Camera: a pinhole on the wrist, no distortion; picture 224 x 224 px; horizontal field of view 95.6 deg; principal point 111.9 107.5 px. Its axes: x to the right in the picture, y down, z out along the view. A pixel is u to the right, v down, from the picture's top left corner.
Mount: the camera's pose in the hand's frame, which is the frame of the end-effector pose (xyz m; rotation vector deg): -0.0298 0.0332 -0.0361 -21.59 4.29 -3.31
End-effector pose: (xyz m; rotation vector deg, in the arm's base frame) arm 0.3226 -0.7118 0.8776 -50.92 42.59 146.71
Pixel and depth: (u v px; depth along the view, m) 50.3 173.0 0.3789
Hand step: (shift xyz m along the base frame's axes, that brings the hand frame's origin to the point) -0.1411 -0.2278 0.4518
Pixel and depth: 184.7 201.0 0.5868
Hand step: -0.8103 -0.3597 0.1541
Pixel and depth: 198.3 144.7 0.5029
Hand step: -0.6585 -0.0384 0.0671
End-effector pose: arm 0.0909 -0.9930 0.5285 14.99 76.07 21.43
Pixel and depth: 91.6 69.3 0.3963
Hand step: 0.3600 0.0180 0.1788
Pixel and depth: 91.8 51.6 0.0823
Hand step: 0.0459 0.0051 0.0584
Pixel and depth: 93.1 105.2 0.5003
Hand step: 0.3860 0.1718 0.2539
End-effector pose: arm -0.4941 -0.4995 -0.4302 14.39 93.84 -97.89
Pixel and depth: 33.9 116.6 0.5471
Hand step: 0.6381 -0.2662 0.0813
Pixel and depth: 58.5 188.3 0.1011
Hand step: 0.1528 0.0111 -0.0676
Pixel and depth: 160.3 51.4 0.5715
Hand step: -0.0336 -0.6572 -0.0147
